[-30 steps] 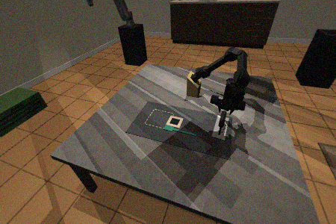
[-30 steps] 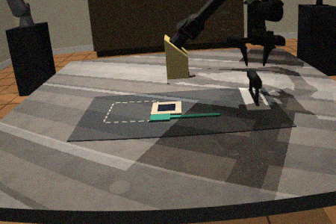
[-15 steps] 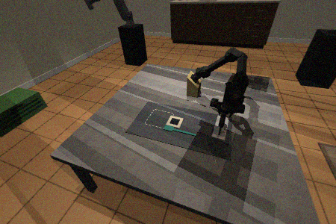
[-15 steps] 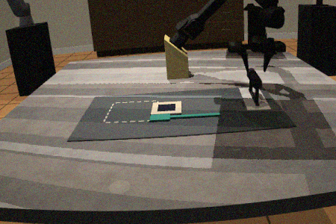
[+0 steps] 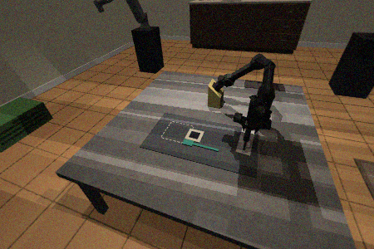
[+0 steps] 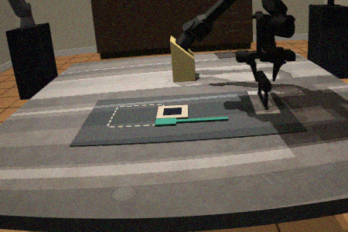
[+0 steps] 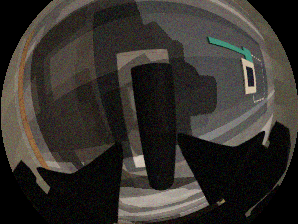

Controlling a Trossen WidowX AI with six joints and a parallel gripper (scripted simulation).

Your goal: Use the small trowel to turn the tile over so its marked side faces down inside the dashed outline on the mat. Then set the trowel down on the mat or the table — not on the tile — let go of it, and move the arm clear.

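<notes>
Now: the white flat tool 3 cm below my gripper tip, 3 cm ahead of it and 1 cm to the right of it. The rest, counted from my gripper tip: cream tile 30 cm to the right, 6 cm below, 6 cm ahead; then dark mat 26 cm to the right, 9 cm below, 7 cm ahead; then green trowel 27 cm to the right, 13 cm ahead, 6 cm below.
</notes>
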